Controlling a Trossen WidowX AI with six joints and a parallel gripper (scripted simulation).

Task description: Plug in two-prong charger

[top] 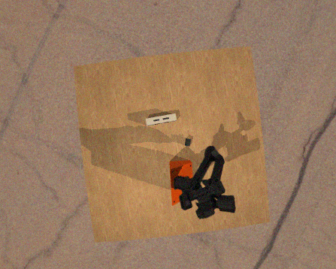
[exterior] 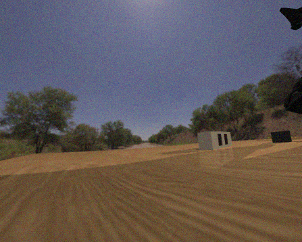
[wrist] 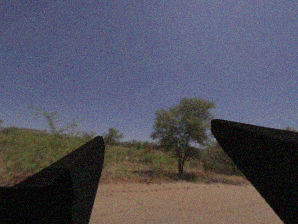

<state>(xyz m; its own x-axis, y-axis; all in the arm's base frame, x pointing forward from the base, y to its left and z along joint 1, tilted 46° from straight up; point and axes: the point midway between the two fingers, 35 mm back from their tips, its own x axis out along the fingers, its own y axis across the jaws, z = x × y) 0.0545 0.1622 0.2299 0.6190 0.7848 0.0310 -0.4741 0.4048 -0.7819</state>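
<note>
Right now the two-prong charger is 460 mm below my gripper tip, 150 mm ahead of it and 60 mm to the right of it.
</note>
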